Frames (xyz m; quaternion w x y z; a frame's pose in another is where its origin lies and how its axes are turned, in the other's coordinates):
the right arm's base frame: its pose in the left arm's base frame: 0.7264 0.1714 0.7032 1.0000 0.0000 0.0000 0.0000
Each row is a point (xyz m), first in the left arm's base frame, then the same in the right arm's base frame.
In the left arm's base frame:
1: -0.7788 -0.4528 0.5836
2: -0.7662 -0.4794 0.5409
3: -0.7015 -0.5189 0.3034
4: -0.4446 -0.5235 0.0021
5: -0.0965 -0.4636 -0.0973
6: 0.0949 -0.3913 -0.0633
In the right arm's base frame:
1: -1.5052 -0.6242 -0.1196
2: -1.4926 -0.6508 -0.1623
3: -1.4279 -0.6903 -0.3998
4: -1.1710 -0.6949 -0.7011
5: -0.8229 -0.6350 -0.8005
6: -0.6315 -0.5627 -0.7665

